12 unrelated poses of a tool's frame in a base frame.
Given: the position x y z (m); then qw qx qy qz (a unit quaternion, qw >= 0).
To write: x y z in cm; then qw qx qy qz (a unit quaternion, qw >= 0). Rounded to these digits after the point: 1 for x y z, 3 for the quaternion.
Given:
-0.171 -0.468 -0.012 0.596 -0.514 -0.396 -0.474
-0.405 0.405 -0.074 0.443 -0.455 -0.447 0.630
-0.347 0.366 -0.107 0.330 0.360 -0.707 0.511
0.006 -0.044 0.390 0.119 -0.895 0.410 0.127
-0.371 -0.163 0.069 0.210 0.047 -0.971 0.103
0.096 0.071 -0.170 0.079 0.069 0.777 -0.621
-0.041 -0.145 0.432 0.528 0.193 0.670 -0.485
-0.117 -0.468 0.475 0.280 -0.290 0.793 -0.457
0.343 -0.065 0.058 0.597 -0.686 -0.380 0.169
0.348 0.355 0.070 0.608 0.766 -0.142 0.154
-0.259 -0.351 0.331 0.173 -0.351 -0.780 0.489
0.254 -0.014 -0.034 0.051 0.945 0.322 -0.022
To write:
-17.1 -46.8 -1.2 0.596 -0.514 -0.396 -0.474
-40.5 40.5 -7.4 0.443 -0.455 -0.447 0.630
-34.7 36.6 -10.7 0.330 0.360 -0.707 0.511
0.6 -4.4 39.0 0.119 -0.895 0.410 0.127
-37.1 -16.3 6.9 0.210 0.047 -0.971 0.103
9.6 7.1 -17.0 0.079 0.069 0.777 -0.621
-4.1 -14.5 43.2 0.528 0.193 0.670 -0.485
-11.7 -46.8 47.5 0.280 -0.290 0.793 -0.457
34.3 -6.5 5.8 0.597 -0.686 -0.380 0.169
34.8 35.5 7.0 0.608 0.766 -0.142 0.154
-25.9 -35.1 33.1 0.173 -0.351 -0.780 0.489
25.4 -1.4 -3.4 0.051 0.945 0.322 -0.022

